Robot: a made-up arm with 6 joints.
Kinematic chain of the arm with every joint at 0, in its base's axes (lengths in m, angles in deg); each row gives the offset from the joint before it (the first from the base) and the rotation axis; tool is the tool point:
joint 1: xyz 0 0 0.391 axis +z
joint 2: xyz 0 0 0 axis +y
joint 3: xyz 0 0 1.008 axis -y
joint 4: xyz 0 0 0 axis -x
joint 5: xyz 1.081 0 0 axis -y
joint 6: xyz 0 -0.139 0 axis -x
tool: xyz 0 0 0
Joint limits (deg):
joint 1: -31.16..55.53
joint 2: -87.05..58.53
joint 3: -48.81..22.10
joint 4: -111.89..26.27
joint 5: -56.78..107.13
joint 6: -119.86..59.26
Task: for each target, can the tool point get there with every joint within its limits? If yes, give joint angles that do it. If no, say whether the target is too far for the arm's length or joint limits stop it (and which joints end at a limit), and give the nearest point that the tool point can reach.
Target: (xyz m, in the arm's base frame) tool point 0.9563 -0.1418 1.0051
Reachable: yes | joints -4.16 -2.85 -17.74 -58.77 -38.02 -44.79
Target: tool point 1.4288 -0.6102 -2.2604
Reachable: no: too far | nearest point 1.0045 -0.4290 -0.1476 | short by 2.163 m
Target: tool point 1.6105 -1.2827 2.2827
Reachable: no: too far | nearest point 1.0449 -0.7775 1.5921 | short by 1.026 m
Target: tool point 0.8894 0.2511 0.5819
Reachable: yes | joints 24.24 10.65 -38.52 11.55 61.44 -6.27
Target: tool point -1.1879 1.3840 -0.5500
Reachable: no: joint limits stop it (at a limit: joint 1, joint 2, joint 4) | nearest point 0.2852 0.5070 -0.1347 | short by 1.764 m
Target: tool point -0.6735 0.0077 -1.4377
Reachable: no: joint limits stop it (at a limit: joint 1, joint 2, joint 3, joint 4) | nearest point 0.1918 0.3710 -0.0762 | short by 1.654 m
